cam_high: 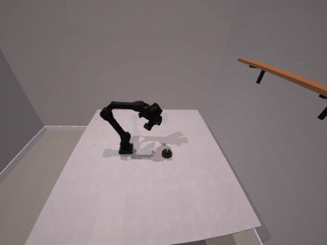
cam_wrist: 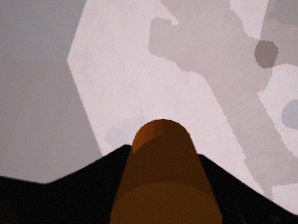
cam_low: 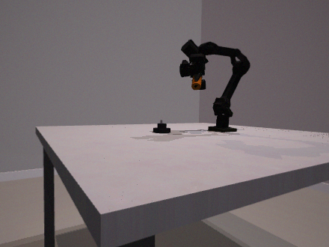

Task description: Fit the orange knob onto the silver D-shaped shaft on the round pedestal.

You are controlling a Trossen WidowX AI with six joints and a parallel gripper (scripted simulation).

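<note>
The orange knob lies 20 mm behind my gripper tip, 20 mm to the right of it and 20 mm above it. The rest, counted from my gripper tip: black pedestal (70 mm ahead, 170 mm to the right, 190 mm below).
</note>
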